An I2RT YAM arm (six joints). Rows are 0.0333 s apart.
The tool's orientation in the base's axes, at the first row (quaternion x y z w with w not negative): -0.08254, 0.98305, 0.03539, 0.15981
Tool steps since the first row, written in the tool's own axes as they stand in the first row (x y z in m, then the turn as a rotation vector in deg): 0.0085, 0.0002, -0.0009, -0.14, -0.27, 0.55; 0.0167, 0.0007, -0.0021, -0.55, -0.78, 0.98; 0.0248, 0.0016, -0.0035, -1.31, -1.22, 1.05; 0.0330, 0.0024, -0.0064, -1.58, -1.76, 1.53; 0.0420, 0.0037, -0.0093, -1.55, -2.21, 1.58; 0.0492, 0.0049, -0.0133, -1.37, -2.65, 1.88; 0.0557, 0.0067, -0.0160, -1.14, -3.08, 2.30; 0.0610, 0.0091, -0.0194, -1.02, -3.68, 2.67; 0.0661, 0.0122, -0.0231, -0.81, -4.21, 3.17; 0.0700, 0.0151, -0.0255, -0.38, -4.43, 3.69; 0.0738, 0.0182, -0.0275, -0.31, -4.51, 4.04
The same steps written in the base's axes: -0.0083, -0.0012, -0.0019, 0.35, -0.19, -0.49; -0.0164, -0.0020, -0.0033, 0.95, -0.59, -0.79; -0.0246, -0.0025, -0.0046, 1.76, -0.90, -0.63; -0.0333, -0.0032, -0.0044, 2.26, -1.35, -1.02; -0.0428, -0.0036, -0.0045, 2.32, -1.79, -1.09; -0.0510, -0.0039, -0.0029, 2.32, -2.22, -1.46; -0.0582, -0.0034, -0.0024, 2.31, -2.64, -1.94; -0.0646, -0.0021, -0.0008, 2.42, -3.21, -2.36; -0.0711, -0.0002, 0.0012, 2.47, -3.72, -2.92; -0.0760, 0.0018, 0.0024, 2.26, -3.95, -3.56; -0.0807, 0.0041, 0.0032, 2.32, -4.00, -3.92
